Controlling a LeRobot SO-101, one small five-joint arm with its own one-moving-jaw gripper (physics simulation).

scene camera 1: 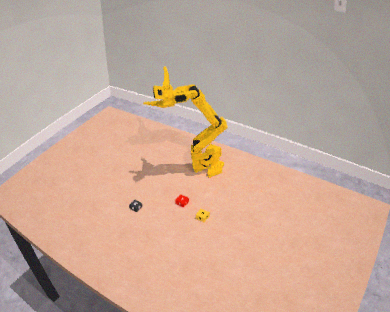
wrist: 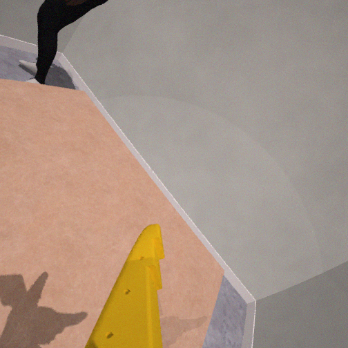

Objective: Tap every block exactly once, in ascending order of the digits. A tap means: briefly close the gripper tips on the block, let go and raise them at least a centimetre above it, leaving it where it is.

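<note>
A black block (scene camera 1: pixel 135 205), a red block (scene camera 1: pixel 182 200) and a yellow block (scene camera 1: pixel 202 215) lie apart on the table in the scene view. The red one is between the other two, nearer the yellow one. Their digits are too small to read. My gripper (scene camera 1: pixel 154 86) is wide open and empty, raised high above the table, behind and to the left of the blocks in the scene view. In the wrist view one notched yellow jaw shows and the moving jaw is out of the picture. The blocks do not show in the wrist view.
The wooden table (scene camera 1: pixel 280 240) (wrist: pixel 65 165) bears the arm's base near its back edge. Grey walls stand beyond that edge. A person's dark-clothed legs (wrist: pixel 47 45) show past the table at the upper left of the wrist view. The arm's shadow falls behind the blocks.
</note>
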